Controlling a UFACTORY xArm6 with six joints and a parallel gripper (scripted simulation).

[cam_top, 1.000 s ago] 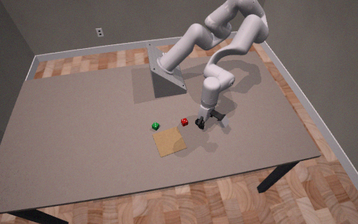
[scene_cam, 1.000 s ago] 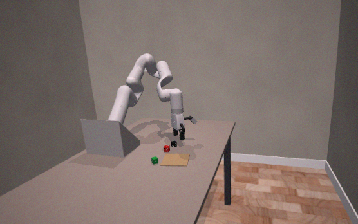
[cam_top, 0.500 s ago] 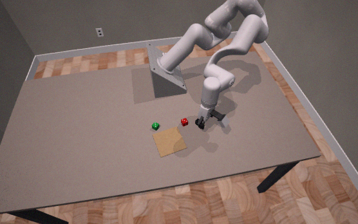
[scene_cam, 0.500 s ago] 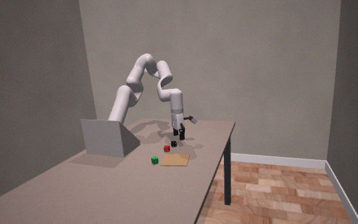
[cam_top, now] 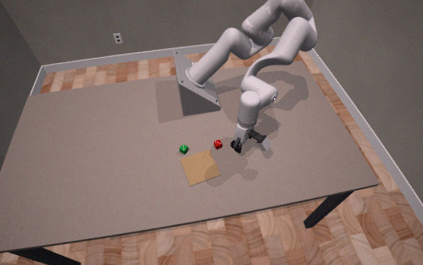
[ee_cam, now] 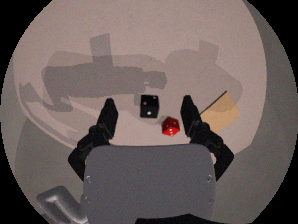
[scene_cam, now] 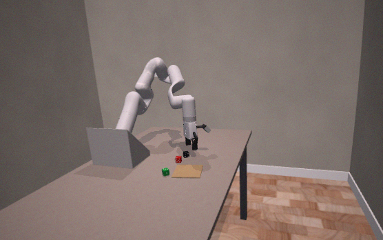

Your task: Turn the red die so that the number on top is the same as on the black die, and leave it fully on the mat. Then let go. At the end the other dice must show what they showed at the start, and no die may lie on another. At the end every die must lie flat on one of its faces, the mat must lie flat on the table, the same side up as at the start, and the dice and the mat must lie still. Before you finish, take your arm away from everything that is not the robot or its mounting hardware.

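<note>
The black die lies 3 cm behind my hand, 2 cm to the right of it and 4 cm below it. Also, from my hand: green die: 7 cm behind, 25 cm to the right, 4 cm below; then tan mat: 3 cm ahead, 21 cm to the right, 6 cm below; then red die: 5 cm behind, 10 cm to the right, 4 cm below.
</note>
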